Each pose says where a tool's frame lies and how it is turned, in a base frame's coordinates. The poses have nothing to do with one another.
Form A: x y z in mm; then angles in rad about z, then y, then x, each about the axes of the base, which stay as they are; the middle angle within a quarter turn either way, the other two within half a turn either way.
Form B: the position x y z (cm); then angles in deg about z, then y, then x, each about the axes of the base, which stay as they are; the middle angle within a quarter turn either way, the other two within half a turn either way. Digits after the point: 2 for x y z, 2 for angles.
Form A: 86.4, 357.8, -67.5, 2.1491, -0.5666, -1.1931
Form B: 8.64, 35.78, -6.75, 123.13, -32.46, -68.36
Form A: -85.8, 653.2, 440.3, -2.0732, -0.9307, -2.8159
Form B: -8.58, 65.32, 44.03, -118.79, -53.33, -161.34
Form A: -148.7, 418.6, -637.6, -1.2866, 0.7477, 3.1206
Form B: -14.87, 41.86, -63.76, -73.72, 42.84, 178.80
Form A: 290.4, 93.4, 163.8, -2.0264, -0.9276, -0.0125
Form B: 29.04, 9.34, 16.38, -116.10, -53.15, -0.72
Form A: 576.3, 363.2, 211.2, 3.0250, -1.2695, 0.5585
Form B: 57.63, 36.32, 21.12, 173.32, -72.74, 32.00
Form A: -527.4, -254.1, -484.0, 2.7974, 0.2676, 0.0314
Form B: -52.74, -25.41, -48.40, 160.28, 15.33, 1.80
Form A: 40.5, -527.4, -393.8, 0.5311, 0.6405, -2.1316
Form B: 4.05, -52.74, -39.38, 30.43, 36.70, -122.13
